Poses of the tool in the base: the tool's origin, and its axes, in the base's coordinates. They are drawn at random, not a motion.
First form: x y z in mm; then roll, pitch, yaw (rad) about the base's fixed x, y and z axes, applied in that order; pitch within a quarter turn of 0, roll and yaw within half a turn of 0.
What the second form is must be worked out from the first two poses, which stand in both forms.
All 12 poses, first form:
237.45, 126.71, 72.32, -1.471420, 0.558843, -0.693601
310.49, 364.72, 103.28, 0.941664, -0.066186, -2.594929
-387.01, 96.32, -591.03, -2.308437, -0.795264, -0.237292
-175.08, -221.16, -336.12, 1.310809, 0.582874, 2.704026
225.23, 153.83, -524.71, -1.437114, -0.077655, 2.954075
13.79, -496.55, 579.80, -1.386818, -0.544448, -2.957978
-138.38, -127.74, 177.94, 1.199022, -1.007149, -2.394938
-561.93, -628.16, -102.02, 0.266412, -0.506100, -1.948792
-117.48, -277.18, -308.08, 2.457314, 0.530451, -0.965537
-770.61, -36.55, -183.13, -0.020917, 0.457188, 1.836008
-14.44, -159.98, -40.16, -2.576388, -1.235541, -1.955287
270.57, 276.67, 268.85, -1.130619, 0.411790, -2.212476
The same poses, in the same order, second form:
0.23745, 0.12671, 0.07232, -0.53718, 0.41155, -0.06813, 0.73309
0.31049, 0.36472, 0.10328, 0.09399, -0.44451, -0.85359, 0.25489
-0.38701, 0.09632, -0.59103, -0.85575, -0.05579, -0.39579, 0.32853
-0.17508, -0.22116, -0.33612, -0.09566, 0.61930, 0.70326, 0.33576
0.22523, 0.15383, -0.52471, -0.03249, -0.65765, 0.74649, 0.09586
0.01379, -0.49655, 0.57980, 0.26235, -0.59408, 0.75339, 0.10322
-0.13838, -0.12774, 0.17794, -0.19072, -0.60546, -0.57401, 0.51726
-0.56193, -0.62816, -0.10202, -0.13308, -0.24576, -0.77524, 0.56647
-0.11748, -0.27718, -0.30808, 0.84603, -0.34414, -0.36902, 0.17213
-0.77061, -0.03655, -0.18313, -0.18619, 0.12954, 0.77512, 0.58969
-0.01444, -0.15998, -0.04016, 0.57152, -0.55883, 0.49941, 0.33416
0.27057, 0.27667, 0.26885, -0.08059, 0.54614, -0.68992, 0.46824

